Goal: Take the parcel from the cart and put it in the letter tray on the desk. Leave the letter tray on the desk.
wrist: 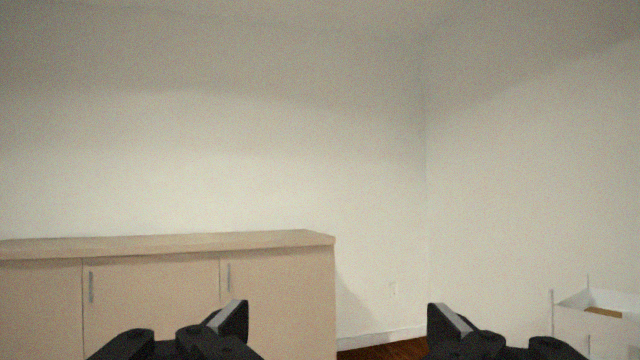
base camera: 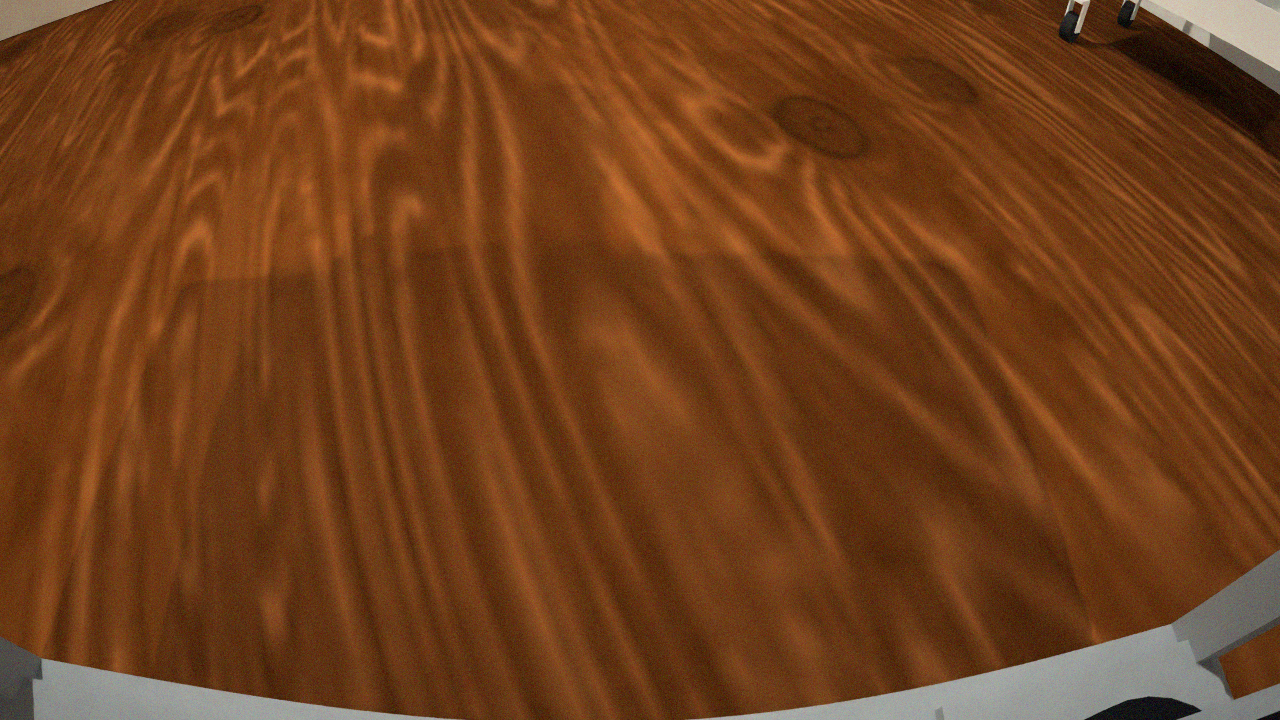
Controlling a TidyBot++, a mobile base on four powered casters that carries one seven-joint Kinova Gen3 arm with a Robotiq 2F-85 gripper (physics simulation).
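Frame: origin at the arm's base, x ahead, y left, z up, level; metres.
Where they show: gripper, between the fingertips: (wrist: 337,322).
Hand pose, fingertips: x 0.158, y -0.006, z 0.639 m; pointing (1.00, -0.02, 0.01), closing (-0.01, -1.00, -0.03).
After its pixels a point has its place.
The white cart (base camera: 1230,37) @[x 0.851, y -0.876, z -0.258 m] (wrist: 570,322) @[x 1.014, y -0.771, z 0.289 m] stands at the top right in the base camera view, with black casters, and at the lower right edge of the wrist view. A flat brown piece (wrist: 604,312) @[x 1.005, y -0.884, z 0.316 m], which looks like part of the parcel, shows inside the cart's raised walls; the rest of it is hidden. My gripper (wrist: 337,322) @[x 0.158, y -0.006, z 0.639 m] is open and empty, with its fingers wide apart, and it is well away from the cart. The desk and the letter tray do not show in either view.
A light wood cabinet (wrist: 160,295) @[x 1.458, y 0.789, z 0.278 m] with grey handles stands against the wall at the left in the wrist view. The room's corner is right of it. The wooden floor (base camera: 581,358) @[x 0.398, y 0.009, z -0.396 m] stretches ahead of my base (base camera: 179,694) @[x 0.147, y 0.157, z -0.287 m] in the base camera view.
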